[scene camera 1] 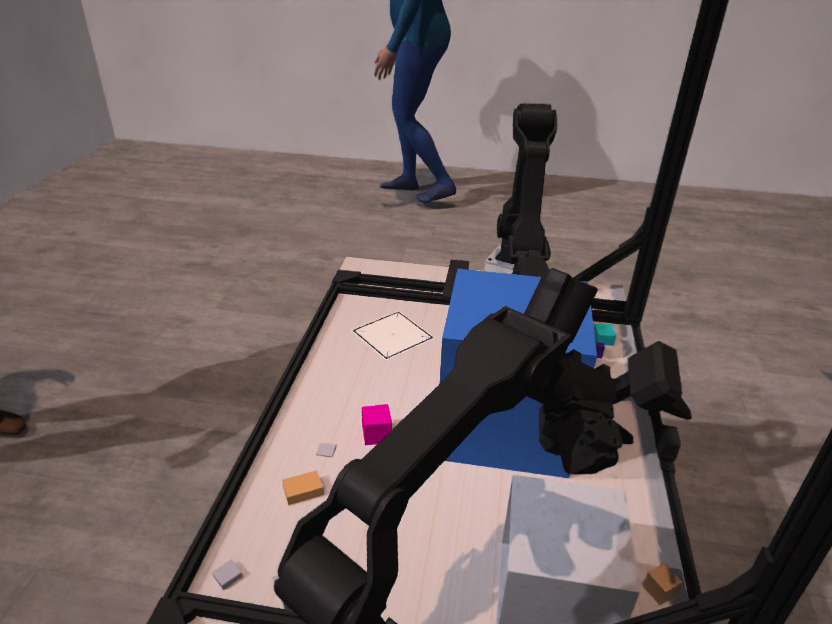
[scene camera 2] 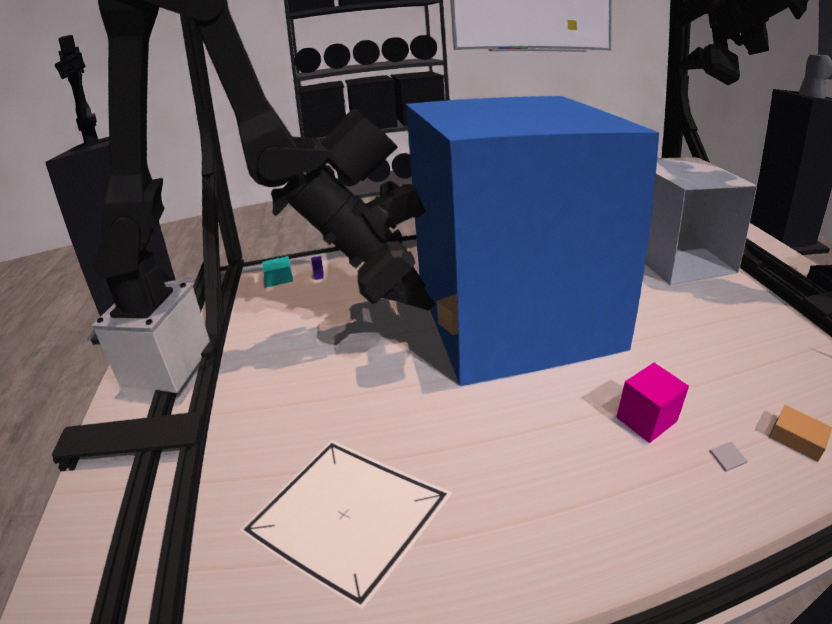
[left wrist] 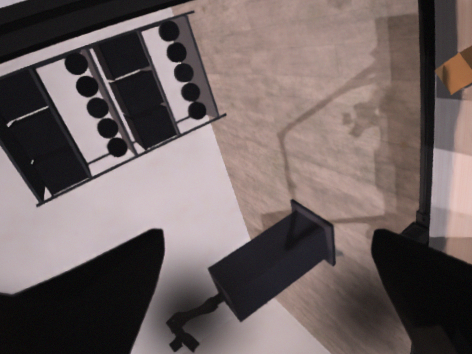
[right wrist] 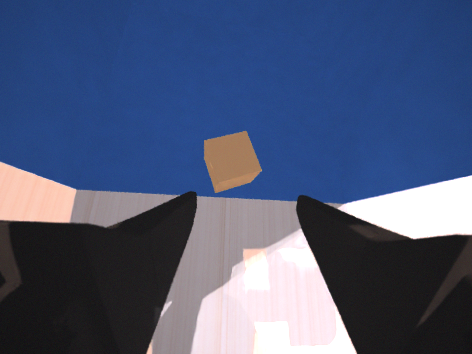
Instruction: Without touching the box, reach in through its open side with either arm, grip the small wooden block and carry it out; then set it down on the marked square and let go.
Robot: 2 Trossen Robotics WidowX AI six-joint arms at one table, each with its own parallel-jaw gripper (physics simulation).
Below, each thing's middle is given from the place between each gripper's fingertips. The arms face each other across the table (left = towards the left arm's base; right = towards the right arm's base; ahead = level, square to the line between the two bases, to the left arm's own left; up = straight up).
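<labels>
The magenta cube (scene camera 2: 651, 402) is 30 mm below my right hand, and it sits 210 mm to the left of that hand and 210 mm ahead of it. Then there is the cyan block (scene camera 2: 278, 271), which from my right hand is 220 mm to the right, 200 mm behind and 40 mm below.
The magenta cube also gives me a place for my left hand, which is 24 cm to the left of it, 42 cm short of it and 33 cm above it. The cyan block, counted from my left hand, is 1 cm ahead, 68 cm to the right and 34 cm below.
</labels>
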